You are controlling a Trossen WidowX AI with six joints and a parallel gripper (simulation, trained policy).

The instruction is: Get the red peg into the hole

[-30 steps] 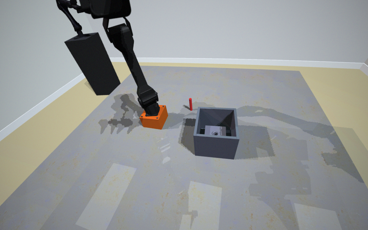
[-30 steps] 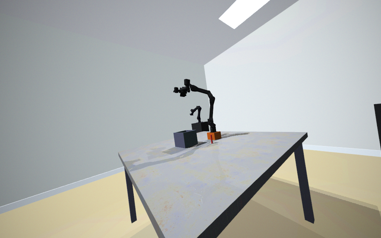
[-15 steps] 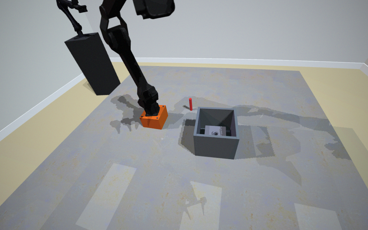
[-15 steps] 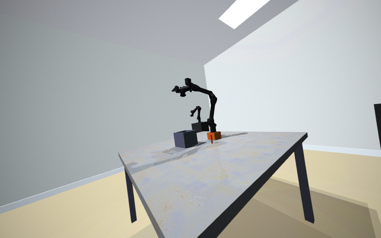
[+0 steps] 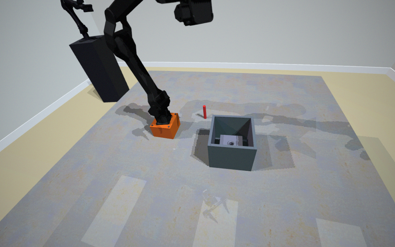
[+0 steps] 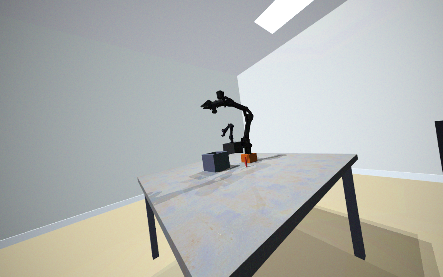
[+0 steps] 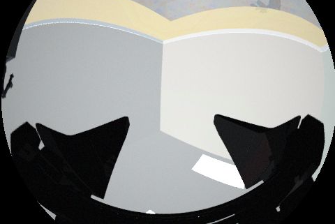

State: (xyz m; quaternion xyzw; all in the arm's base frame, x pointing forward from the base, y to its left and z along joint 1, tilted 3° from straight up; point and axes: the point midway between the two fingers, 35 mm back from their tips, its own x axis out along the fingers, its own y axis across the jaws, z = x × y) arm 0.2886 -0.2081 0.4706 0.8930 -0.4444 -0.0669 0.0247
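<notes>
My gripper tip is now 9 cm past the red peg, 33 cm to the right of it and 51 cm above it. From my gripper tip the other things lie so: light grey plate (2 cm ahead, 11 cm to the left, 51 cm below).
</notes>
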